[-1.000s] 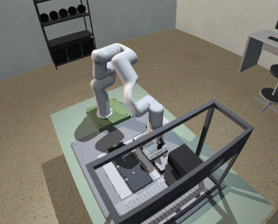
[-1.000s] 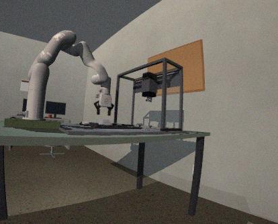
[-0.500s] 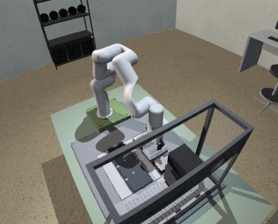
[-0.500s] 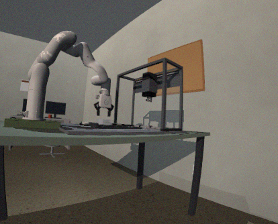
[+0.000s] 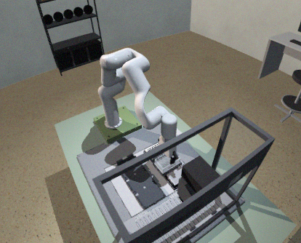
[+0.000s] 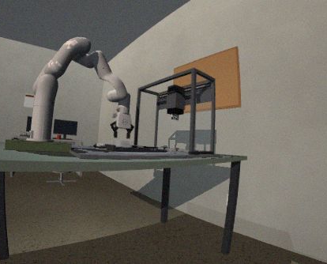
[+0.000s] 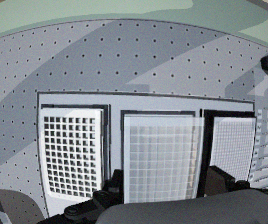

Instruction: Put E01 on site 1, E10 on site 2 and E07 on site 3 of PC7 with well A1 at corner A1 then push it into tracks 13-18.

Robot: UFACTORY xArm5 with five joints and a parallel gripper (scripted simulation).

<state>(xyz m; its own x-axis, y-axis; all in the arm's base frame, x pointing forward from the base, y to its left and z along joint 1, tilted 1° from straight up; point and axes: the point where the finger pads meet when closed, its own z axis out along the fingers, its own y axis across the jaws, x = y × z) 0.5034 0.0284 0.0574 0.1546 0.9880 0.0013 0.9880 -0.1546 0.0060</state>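
The pale block lies 5 cm below my hand. The rest, counted from my hand: deep-well block E07 (11 cm ahead, 6 cm below, 2 cm to the right); 96-well plate E01 (11 cm behind, 6 cm below, 2 cm to the left); nest S2 (7 cm below).
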